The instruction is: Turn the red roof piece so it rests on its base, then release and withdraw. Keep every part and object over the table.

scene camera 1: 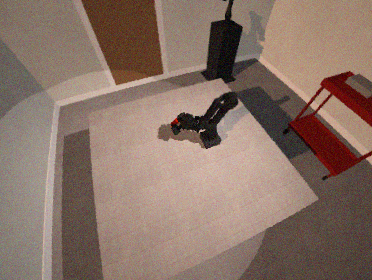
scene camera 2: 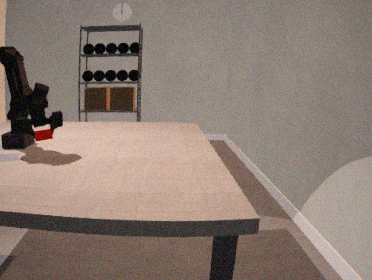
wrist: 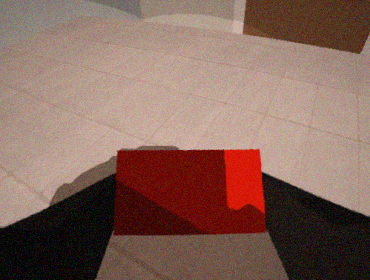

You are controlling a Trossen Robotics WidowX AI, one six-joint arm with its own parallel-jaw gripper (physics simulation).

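The red roof piece (scene camera 1: 175, 121) (scene camera 2: 43, 135) (wrist: 185, 192) is held between the two black fingers of my gripper (scene camera 1: 175, 124) (scene camera 2: 46, 134) (wrist: 188, 181). The gripper is shut on it. In the wrist view one flat rectangular face of the piece fills the space between the fingers, partly lit bright red at its right. In the scene camera 2 view the piece is above the table (scene camera 1: 190, 210) (scene camera 2: 150, 185) (wrist: 165, 75), with the arm's shadow on the surface below. Its underside and far faces are hidden.
A red cart (scene camera 1: 320, 145) stands on the floor beyond the table's right side in the scene camera 1 view. A black pedestal (scene camera 1: 223, 50) stands behind the table's far corner. A shelf rack (scene camera 2: 140, 65) stands beyond the far edge. The arm's base (scene camera 1: 210, 139) (scene camera 2: 17, 140) is on the table.
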